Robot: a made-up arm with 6 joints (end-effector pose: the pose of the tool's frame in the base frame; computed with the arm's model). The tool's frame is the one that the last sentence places.
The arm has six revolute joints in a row. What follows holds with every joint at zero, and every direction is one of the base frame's. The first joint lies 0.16 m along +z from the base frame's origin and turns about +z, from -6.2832 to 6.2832 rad. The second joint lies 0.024 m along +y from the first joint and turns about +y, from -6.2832 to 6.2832 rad. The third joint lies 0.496 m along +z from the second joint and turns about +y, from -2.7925 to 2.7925 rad. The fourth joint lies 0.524 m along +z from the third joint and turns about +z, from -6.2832 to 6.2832 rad. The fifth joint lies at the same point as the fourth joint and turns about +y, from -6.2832 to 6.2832 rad. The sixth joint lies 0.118 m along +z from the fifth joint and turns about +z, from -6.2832 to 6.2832 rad. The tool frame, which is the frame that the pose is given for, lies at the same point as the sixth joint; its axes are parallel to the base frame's.
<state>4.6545 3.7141 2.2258 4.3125 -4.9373 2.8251</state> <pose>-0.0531 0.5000 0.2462 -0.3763 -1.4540 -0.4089</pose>
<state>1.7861 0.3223 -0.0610 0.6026 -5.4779 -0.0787</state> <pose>-0.1520 0.3571 1.1976 -1.1467 0.5906 2.1177</pose>
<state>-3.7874 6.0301 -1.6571 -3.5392 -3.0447 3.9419</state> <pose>0.3964 -0.3232 0.5148 0.8700 -1.2171 -2.2480</pose>
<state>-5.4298 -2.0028 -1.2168 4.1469 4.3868 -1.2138</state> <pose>-0.3997 -0.2780 -0.5371 -1.2077 -0.7835 1.4584</pose>
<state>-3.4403 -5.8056 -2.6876 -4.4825 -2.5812 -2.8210</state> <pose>0.1264 -0.0001 0.3590 0.0226 -1.0948 -1.8792</pose>
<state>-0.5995 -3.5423 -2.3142 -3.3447 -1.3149 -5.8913</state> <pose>0.4336 -0.2951 0.1612 1.8557 -1.1451 1.7966</pose>
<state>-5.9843 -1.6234 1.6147 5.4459 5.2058 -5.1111</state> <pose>-0.5745 -0.0711 0.7132 -0.8262 -0.7260 0.5662</pose>
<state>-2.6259 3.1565 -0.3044 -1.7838 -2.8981 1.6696</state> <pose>-0.0647 -0.0962 -0.7301 0.2061 0.3714 0.7809</pose>
